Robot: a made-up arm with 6 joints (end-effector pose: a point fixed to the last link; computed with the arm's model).
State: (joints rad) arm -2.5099 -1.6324 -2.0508 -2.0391 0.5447 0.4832
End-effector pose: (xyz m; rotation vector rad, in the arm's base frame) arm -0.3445 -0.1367 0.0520 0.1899 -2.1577 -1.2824
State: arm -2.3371 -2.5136 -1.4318 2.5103 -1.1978 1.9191
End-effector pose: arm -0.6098 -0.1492 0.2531 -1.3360 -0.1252 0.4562
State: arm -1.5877 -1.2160 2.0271 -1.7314 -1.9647 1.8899
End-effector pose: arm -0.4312 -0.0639 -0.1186 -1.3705 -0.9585 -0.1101
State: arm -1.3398 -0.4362 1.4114 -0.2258 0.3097 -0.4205
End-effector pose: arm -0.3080 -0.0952 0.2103 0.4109 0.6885 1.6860
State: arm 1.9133 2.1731 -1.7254 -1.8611 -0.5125 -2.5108
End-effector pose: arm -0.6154 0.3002 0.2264 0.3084 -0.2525 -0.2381
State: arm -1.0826 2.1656 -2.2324 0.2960 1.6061 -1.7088
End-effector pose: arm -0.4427 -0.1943 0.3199 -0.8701 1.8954 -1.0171
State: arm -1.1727 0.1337 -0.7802 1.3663 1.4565 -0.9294
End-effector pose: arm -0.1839 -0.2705 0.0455 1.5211 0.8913 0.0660
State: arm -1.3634 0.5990 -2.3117 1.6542 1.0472 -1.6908
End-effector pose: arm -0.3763 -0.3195 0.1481 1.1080 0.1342 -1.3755
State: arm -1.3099 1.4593 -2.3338 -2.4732 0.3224 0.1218
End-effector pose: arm -0.4584 -0.0930 0.2076 -1.0143 0.6611 0.5823
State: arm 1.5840 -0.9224 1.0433 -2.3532 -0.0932 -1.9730
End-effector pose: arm -0.3484 0.0143 0.3215 -0.0926 0.5324 2.3276
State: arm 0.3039 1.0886 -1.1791 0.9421 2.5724 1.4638
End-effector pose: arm -0.6275 -0.3294 0.3097 2.5857 -0.0436 -1.0027
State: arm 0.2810 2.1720 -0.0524 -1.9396 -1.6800 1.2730
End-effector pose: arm -0.6203 -0.0983 0.0260 0.5253 -1.2857 1.0719
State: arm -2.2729 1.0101 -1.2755 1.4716 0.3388 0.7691
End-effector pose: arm -0.5443 -0.0766 0.0673 -1.0019 -0.3026 2.4321
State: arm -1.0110 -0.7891 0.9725 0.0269 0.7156 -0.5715
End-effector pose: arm -0.2668 0.0238 0.2521 -0.3319 0.7032 1.4919
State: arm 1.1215 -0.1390 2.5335 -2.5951 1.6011 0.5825
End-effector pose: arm -0.2202 0.3830 0.1158 -1.3546 -2.4505 -1.0779
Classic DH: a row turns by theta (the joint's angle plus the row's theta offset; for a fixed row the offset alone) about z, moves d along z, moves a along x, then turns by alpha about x. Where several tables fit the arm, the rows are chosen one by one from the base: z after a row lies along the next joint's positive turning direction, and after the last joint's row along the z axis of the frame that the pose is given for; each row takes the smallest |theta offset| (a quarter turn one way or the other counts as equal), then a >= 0, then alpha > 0; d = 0 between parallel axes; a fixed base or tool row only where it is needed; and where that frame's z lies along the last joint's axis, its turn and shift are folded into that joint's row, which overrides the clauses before.
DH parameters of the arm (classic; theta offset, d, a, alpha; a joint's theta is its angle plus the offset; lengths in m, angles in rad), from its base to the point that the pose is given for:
base (fixed): -1.5708 0.135 0 1.5708
joint 1: 0 0.356 -0.081 1.5708
joint 2: -1.5708 -0.153 0.038 1.5708
joint 3: 0 -0.133 0.026 -1.5708
joint 4: 0 0.18 0.085 1.5708
joint 5: -1.5708 -0.059 0.042 -1.5708
joint 6: -1.5708 -0.099 0.086 -1.5708
tool (fixed): -1.5708 0.149 0 0

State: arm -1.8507 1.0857 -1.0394 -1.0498 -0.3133 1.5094
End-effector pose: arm -0.5107 -0.1923 -0.1518 2.2436 -0.9770 -0.0297
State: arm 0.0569 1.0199 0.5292 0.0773 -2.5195 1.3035
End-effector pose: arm -0.6681 -0.0299 -0.0723 -0.1890 -1.6449 0.5481
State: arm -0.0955 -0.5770 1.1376 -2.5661 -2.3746 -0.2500
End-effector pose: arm -0.5305 -0.2279 0.1504 2.4064 0.3287 -0.2157
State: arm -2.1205 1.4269 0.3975 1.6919 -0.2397 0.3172
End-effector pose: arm -0.4179 -0.1405 0.0772 -0.0488 2.5353 -1.2968
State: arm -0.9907 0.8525 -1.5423 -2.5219 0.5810 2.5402
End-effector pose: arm -0.2032 -0.2850 0.2685 1.3011 0.8225 0.1582
